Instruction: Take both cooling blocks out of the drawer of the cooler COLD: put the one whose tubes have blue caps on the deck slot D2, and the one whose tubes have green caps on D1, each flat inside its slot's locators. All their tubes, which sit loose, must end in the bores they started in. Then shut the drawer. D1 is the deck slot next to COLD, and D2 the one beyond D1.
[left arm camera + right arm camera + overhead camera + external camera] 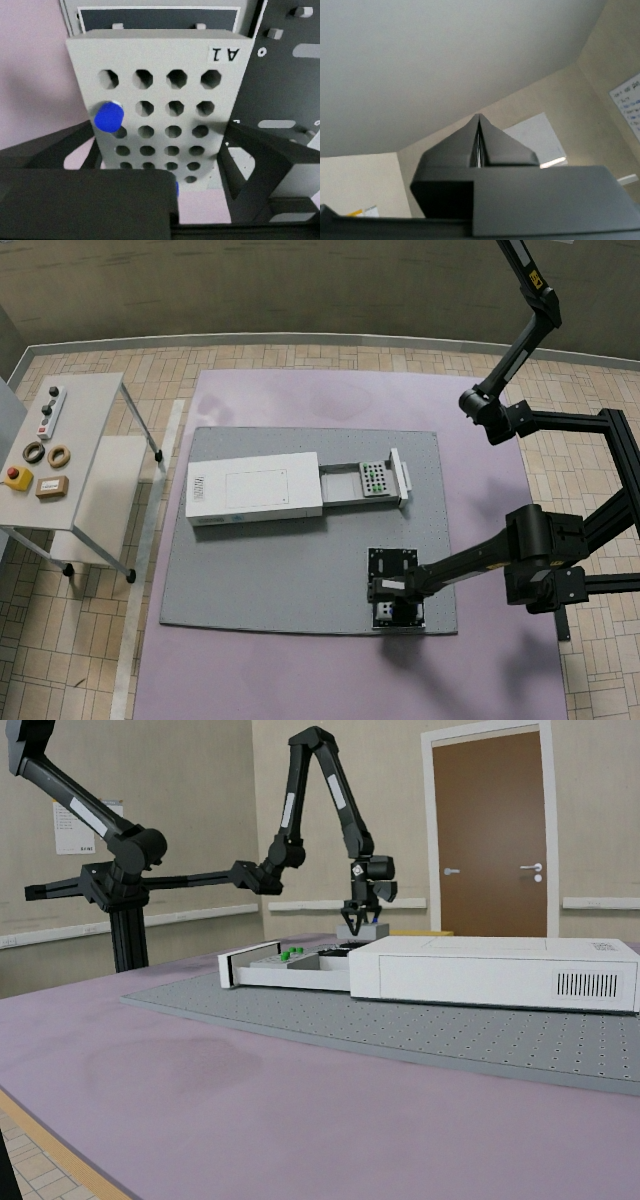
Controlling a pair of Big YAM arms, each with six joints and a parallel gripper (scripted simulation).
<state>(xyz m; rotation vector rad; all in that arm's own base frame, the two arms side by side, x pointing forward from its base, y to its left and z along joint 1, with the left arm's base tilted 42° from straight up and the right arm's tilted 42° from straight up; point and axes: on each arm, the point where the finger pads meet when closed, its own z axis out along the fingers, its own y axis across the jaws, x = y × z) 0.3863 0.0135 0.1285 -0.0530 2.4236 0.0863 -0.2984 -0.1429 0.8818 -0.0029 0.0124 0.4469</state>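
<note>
Now: the deck slot D2 50 mm below my left hand. Also, from my left hand: deck slot D1: 140 mm to the right, 50 mm below; white cooler: 260 mm ahead, 420 mm to the right, 10 mm below.
</note>
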